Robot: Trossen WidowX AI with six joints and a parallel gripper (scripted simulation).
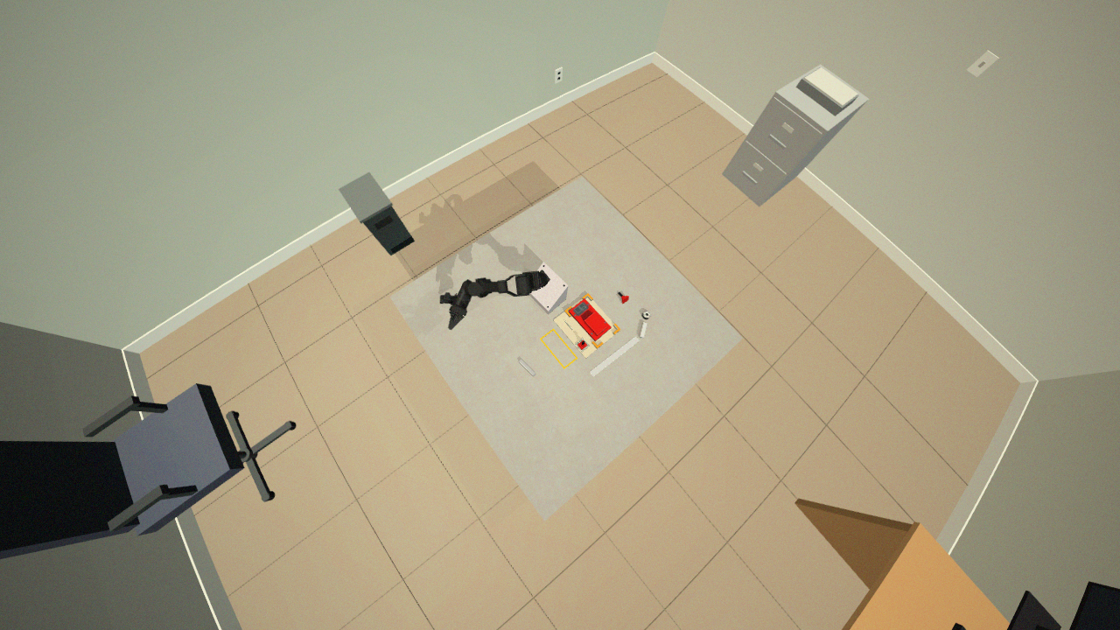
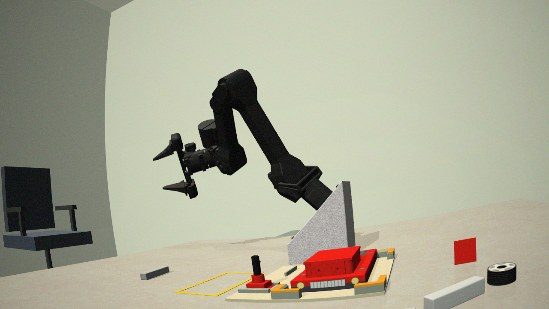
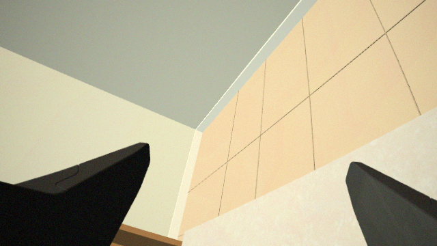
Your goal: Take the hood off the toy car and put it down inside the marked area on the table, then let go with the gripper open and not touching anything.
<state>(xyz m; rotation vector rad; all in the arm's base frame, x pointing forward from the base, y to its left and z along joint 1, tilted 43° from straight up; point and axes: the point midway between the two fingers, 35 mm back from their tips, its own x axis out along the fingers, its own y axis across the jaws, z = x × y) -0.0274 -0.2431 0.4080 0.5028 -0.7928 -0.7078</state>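
The red hood lies 32 cm ahead of my gripper tip, 57 cm to the left of it and 20 cm below it. From my gripper tip the other things lie so: grey engine block 32 cm ahead, 57 cm to the left, 22 cm below; black post 36 cm ahead, 46 cm to the left, 21 cm below; grey bar 49 cm ahead, 75 cm to the left, 23 cm below.
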